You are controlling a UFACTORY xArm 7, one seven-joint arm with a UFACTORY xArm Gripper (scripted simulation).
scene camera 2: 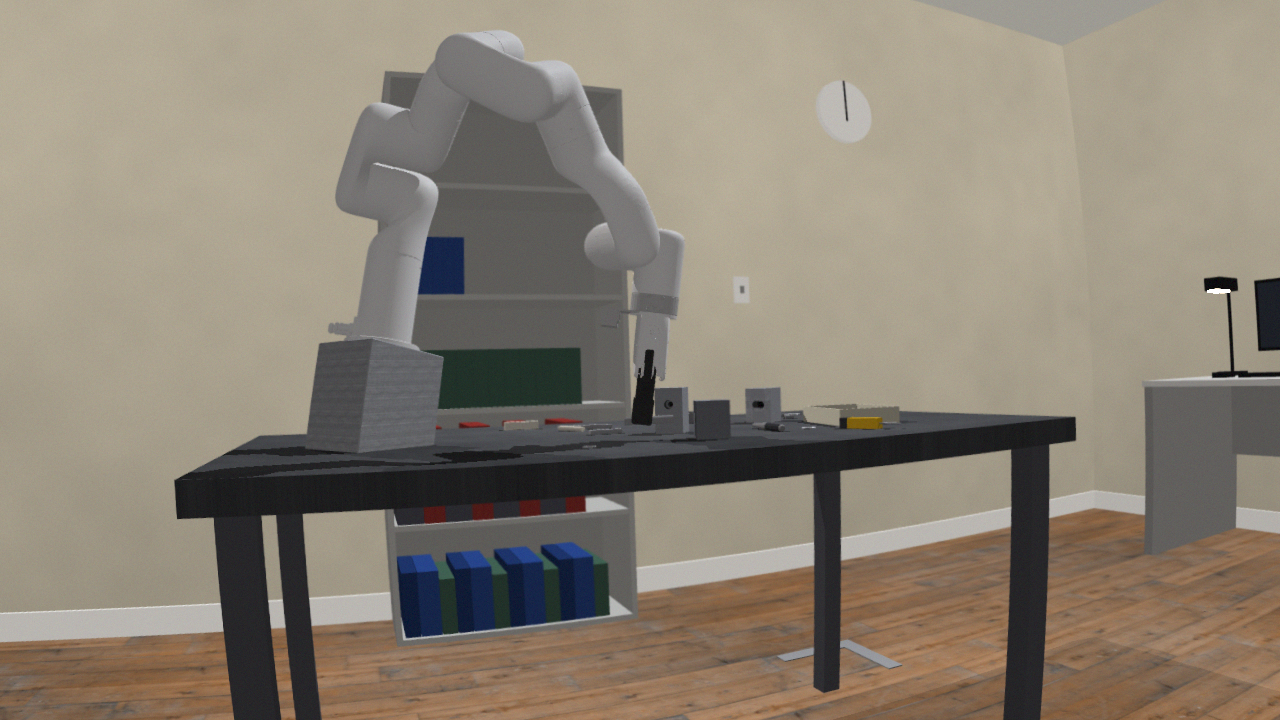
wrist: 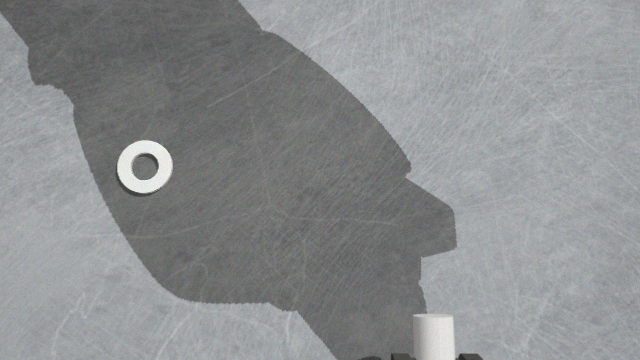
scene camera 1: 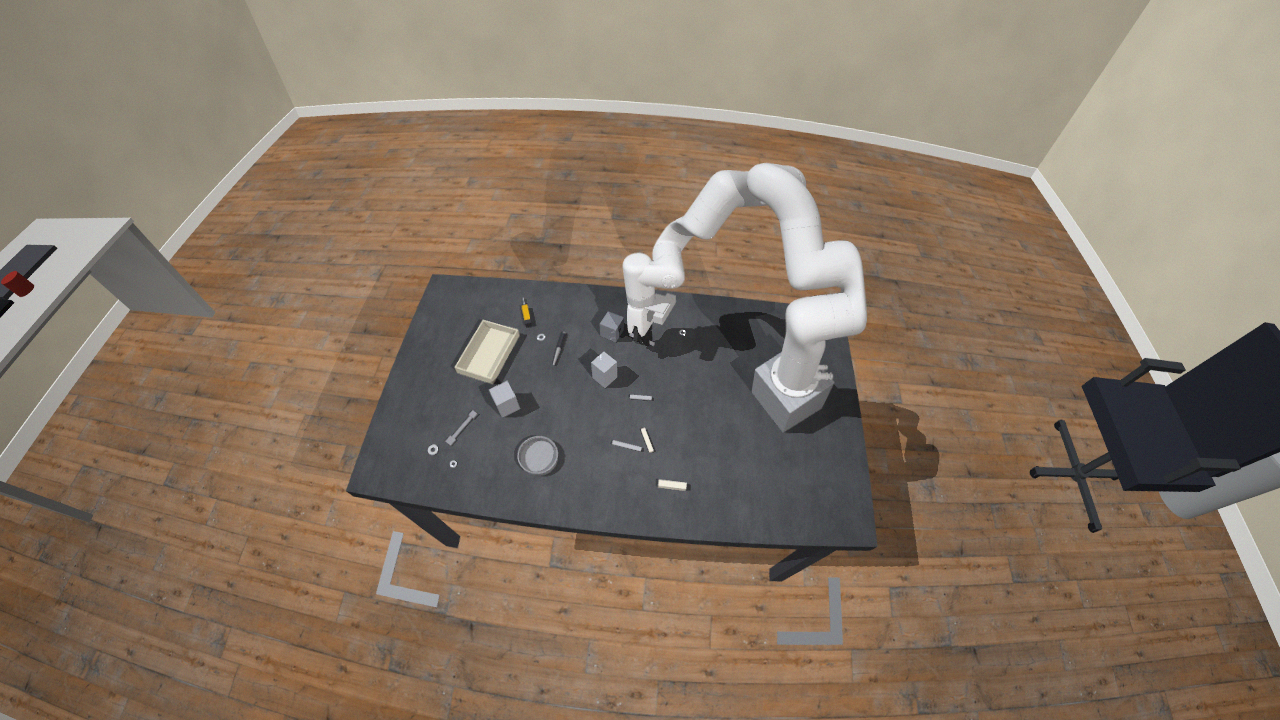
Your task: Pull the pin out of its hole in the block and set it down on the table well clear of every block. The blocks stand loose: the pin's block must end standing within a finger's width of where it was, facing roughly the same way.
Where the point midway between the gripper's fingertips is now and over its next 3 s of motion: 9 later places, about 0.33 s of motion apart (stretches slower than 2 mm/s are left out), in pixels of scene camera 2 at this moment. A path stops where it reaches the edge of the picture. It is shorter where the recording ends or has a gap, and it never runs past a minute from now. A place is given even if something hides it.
My gripper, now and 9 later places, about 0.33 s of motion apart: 641,423; 640,424; 636,425; 633,425; 631,429; 632,431; 631,436; 631,438; 632,439; 631,439
